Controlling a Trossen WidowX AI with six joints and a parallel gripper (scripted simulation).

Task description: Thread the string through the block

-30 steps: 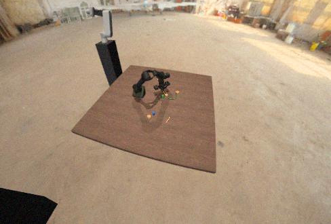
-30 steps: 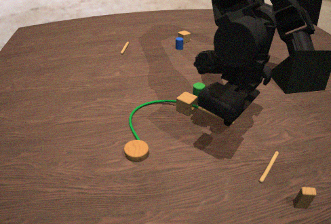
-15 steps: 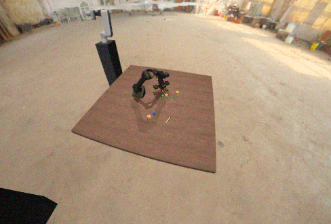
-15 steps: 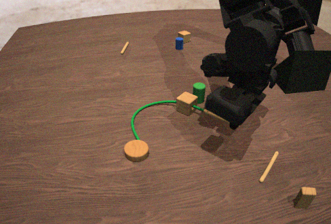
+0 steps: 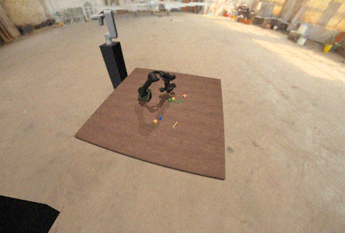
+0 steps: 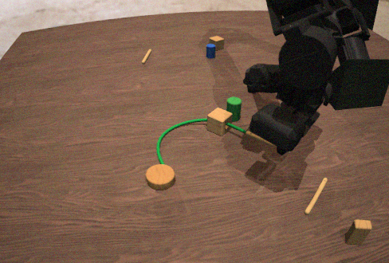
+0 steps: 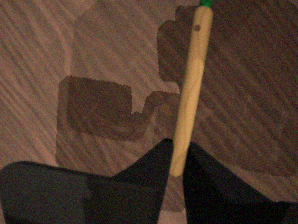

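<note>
The green cylinder is 4 cm ahead of my gripper tip, 12 cm to the right of it and 1 cm above it. From my gripper tip the other things lie so: blue cylinder: 1 cm ahead, 37 cm to the right, 1 cm above; thin wooden stick: 3 cm ahead, 3 cm to the right, 1 cm above; round wooden button: 19 cm ahead, 1 cm to the left.
</note>
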